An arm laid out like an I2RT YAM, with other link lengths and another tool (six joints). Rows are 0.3 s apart.
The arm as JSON. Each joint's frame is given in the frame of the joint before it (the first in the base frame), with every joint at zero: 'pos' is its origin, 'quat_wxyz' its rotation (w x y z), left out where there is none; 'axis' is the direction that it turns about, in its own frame. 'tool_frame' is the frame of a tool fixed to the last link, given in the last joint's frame.
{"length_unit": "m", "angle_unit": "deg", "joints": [
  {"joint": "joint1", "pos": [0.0, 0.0, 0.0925], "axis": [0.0, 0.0, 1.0]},
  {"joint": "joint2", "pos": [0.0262, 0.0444, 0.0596], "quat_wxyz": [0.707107, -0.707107, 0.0, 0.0], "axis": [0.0, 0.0, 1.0]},
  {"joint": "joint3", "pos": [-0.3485, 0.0, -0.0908], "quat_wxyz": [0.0, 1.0, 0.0, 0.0], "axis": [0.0, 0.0, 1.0]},
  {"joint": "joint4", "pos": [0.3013, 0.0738, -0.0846], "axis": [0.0, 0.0, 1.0]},
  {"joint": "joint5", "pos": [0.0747, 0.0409, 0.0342], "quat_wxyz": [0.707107, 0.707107, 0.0, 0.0], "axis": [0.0, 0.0, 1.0]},
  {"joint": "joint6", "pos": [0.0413, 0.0, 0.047], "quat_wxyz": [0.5, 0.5, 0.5, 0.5], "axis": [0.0, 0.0, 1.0]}
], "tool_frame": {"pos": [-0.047, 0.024, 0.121], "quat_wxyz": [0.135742, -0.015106, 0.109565, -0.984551]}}
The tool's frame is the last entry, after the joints.
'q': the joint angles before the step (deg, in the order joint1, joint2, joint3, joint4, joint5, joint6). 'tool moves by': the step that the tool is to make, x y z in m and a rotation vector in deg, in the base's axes. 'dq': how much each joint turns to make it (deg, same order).
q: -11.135 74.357 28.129 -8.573 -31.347 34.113
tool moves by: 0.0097 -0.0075 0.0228 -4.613 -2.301 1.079
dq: -0.099 -1.679 4.679 -5.137 2.620 -3.860
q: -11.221 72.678 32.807 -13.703 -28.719 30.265
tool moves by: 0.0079 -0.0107 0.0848 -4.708 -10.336 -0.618
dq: -1.011 -8.180 8.365 -6.499 1.620 -2.207
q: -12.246 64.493 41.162 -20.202 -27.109 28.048
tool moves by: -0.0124 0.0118 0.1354 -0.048 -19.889 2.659
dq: -0.024 -8.897 9.519 2.174 -4.512 2.309
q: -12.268 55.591 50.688 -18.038 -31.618 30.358
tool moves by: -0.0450 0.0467 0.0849 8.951 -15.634 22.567
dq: 0.678 -0.815 1.628 17.819 -24.017 9.353
